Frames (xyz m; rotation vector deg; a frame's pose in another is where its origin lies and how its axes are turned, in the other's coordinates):
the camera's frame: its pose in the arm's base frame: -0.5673 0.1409 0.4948 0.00 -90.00 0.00
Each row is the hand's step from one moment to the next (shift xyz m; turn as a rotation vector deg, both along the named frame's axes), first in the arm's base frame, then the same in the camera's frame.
Working: the arm's base frame: its pose in the camera's frame: -0.4948 -0.1409 -0.5673 0.00 90.00 0.00

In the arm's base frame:
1: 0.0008 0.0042 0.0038 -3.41 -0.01 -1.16
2: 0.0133 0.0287 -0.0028 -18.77 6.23 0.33
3: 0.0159 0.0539 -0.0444 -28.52 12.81 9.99
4: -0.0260 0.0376 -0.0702 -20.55 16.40 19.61
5: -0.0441 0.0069 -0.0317 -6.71 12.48 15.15
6: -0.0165 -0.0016 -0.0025 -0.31 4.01 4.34
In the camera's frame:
1: 0.0038 0.0042 -0.0008 -1.16 -0.01 3.41
2: -0.0028 0.0287 -0.0133 0.33 6.23 18.77
3: -0.0444 0.0539 -0.0159 9.99 12.81 28.52
4: -0.0702 0.0376 0.0260 19.61 16.40 20.55
5: -0.0317 0.0069 0.0441 15.15 12.48 6.71
6: -0.0025 -0.0016 0.0165 4.34 4.01 0.31

